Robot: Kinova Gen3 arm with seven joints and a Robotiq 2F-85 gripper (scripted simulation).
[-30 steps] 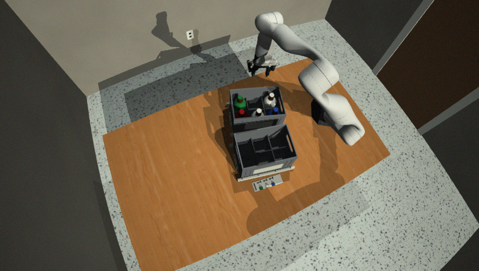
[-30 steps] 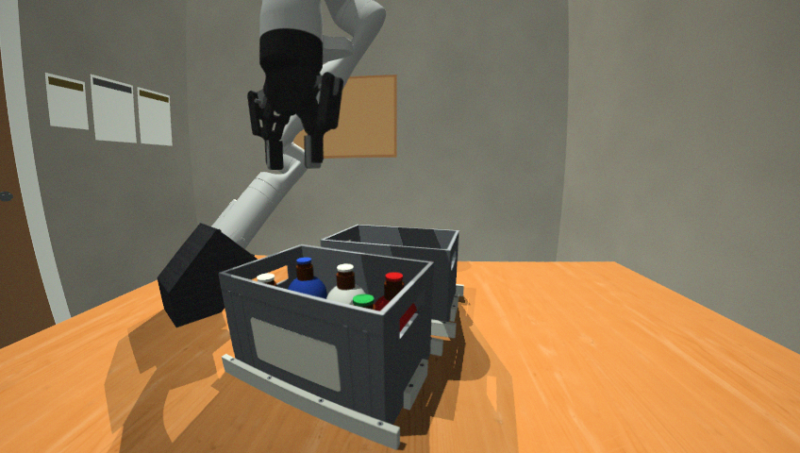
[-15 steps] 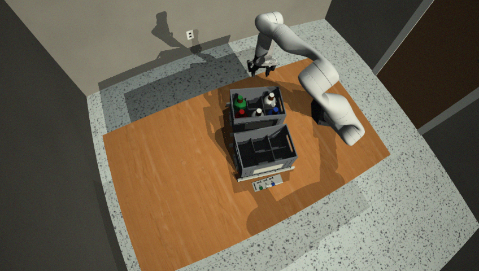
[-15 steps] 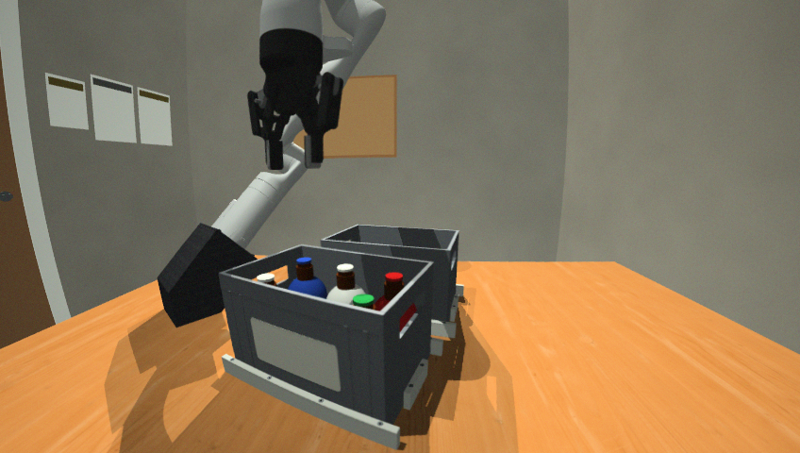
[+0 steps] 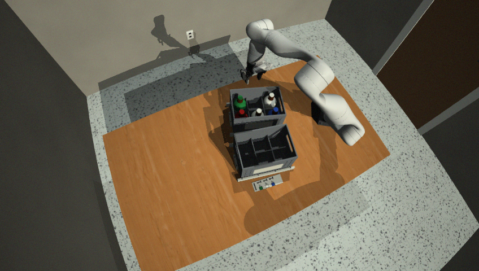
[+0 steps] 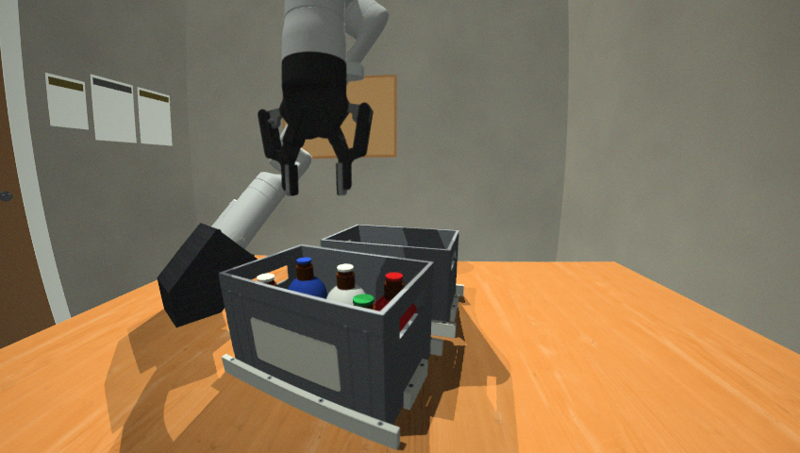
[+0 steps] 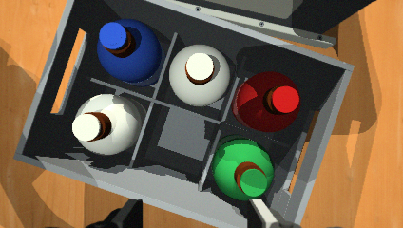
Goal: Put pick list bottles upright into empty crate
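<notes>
Now: hand 6 cm short of the green bottle and 22 cm above it. Round my hand: red bottle: 8 cm ahead, 8 cm to the left, 22 cm below; blue bottle: 10 cm behind, 12 cm to the left, 22 cm below; pick list: 4 cm ahead, 44 cm to the left, 30 cm below.
</notes>
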